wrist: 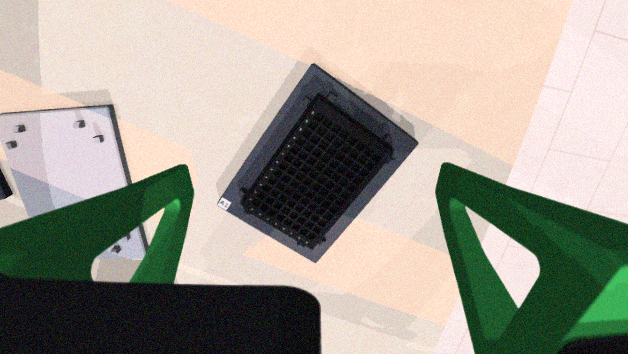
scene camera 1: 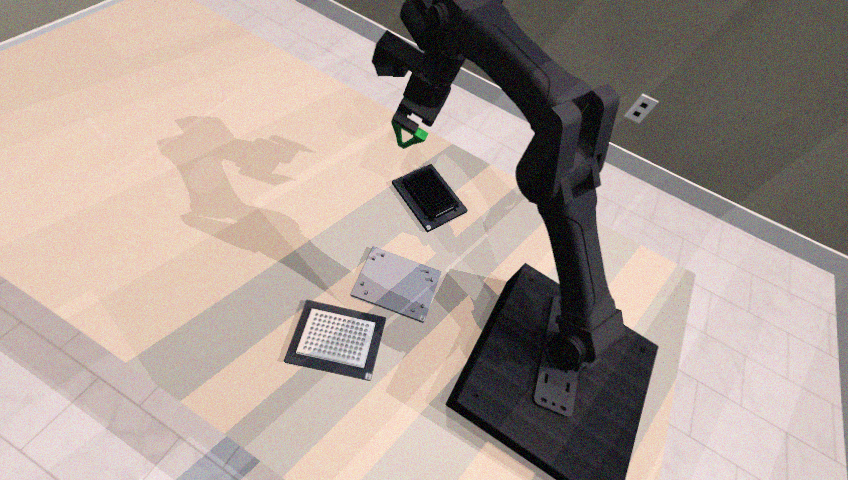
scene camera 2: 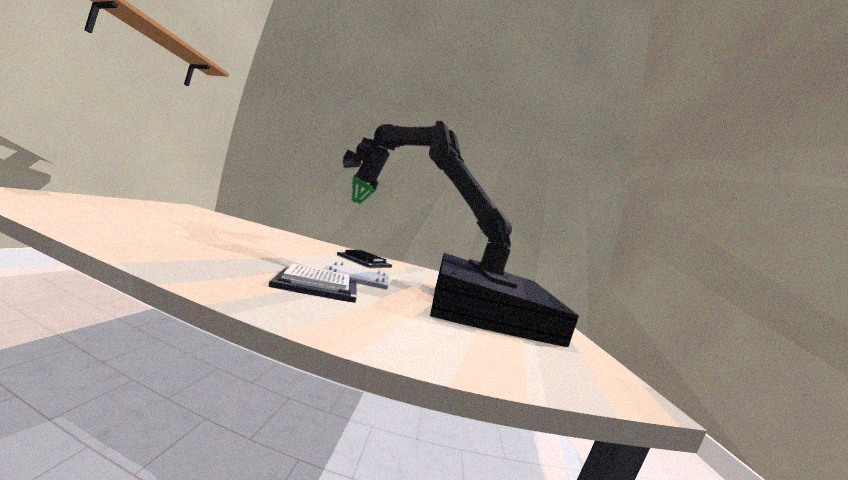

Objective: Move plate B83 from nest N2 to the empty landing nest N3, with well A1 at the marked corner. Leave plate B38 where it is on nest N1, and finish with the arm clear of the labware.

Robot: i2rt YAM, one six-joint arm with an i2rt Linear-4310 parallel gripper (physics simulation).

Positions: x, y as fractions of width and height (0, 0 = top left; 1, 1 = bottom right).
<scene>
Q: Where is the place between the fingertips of my gripper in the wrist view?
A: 0.50, 0.50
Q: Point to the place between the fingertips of my gripper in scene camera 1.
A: At 0.48, 0.27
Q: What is my gripper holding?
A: Nothing.
</scene>
